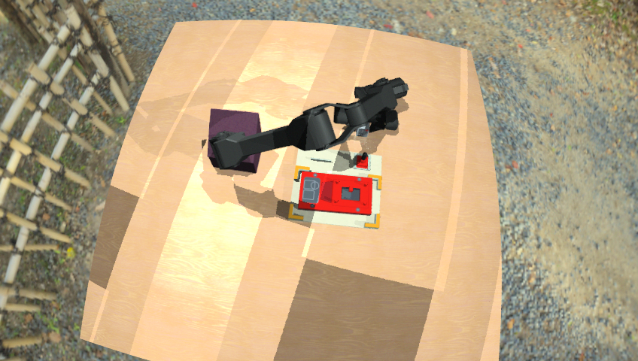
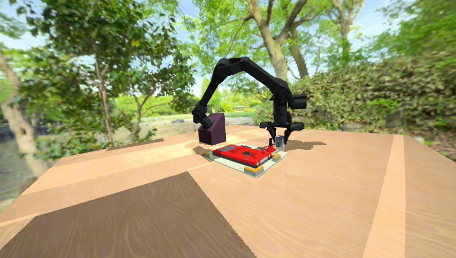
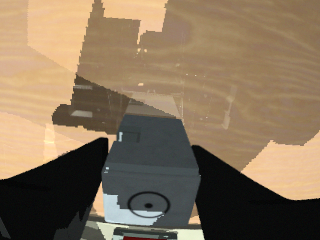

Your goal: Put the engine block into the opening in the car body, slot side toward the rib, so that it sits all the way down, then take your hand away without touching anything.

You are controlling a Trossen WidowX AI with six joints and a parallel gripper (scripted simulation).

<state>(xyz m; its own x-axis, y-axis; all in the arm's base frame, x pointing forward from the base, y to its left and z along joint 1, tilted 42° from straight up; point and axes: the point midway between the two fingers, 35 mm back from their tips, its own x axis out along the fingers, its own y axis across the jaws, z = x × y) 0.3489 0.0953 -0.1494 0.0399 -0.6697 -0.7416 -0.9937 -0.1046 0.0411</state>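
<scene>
The black upright peg lies 100 mm to the right of my gripper tip, 20 mm above it and 10 mm ahead of it. The rest, counted from my gripper tip: grey engine block (10 mm above).
</scene>
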